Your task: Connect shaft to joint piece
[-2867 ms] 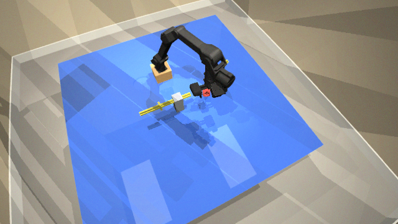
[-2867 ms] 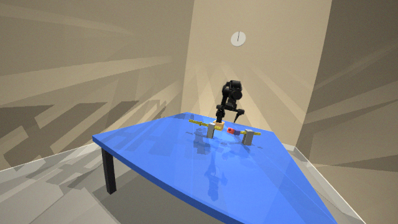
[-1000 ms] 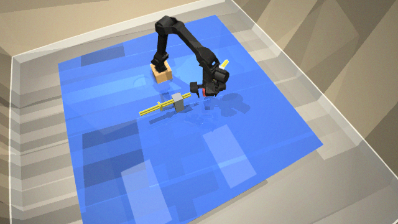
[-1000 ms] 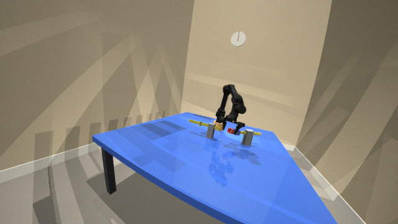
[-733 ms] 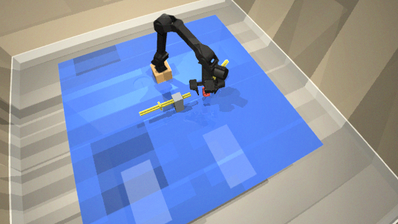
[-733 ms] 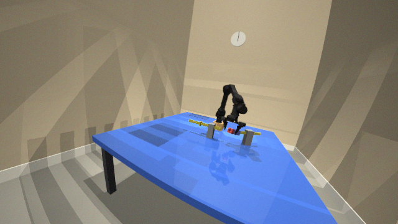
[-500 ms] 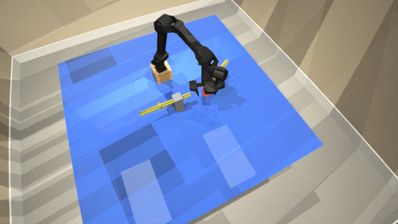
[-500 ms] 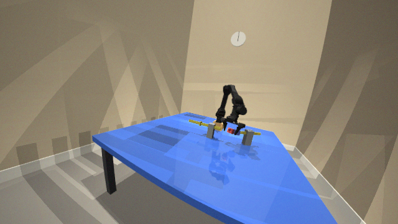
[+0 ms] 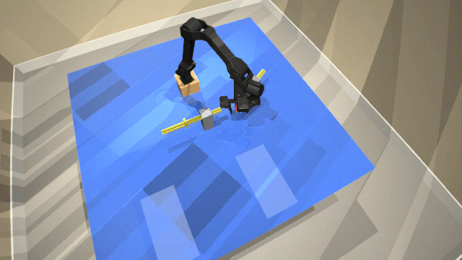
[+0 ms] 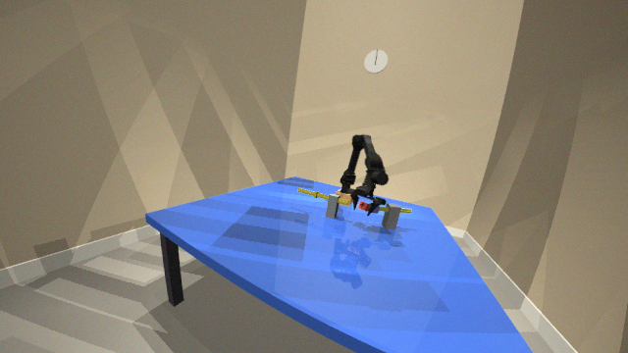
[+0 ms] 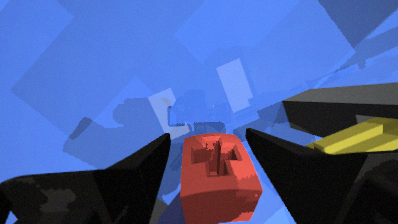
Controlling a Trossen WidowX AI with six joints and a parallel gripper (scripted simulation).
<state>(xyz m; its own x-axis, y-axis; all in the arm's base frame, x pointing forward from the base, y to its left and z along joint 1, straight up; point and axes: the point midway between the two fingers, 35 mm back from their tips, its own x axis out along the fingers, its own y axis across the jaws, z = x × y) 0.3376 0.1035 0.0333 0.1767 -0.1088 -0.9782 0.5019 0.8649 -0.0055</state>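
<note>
Now: gripper tip 3 cm below the red square joint piece, 2 cm past it and 1 cm to the right of it.
</note>
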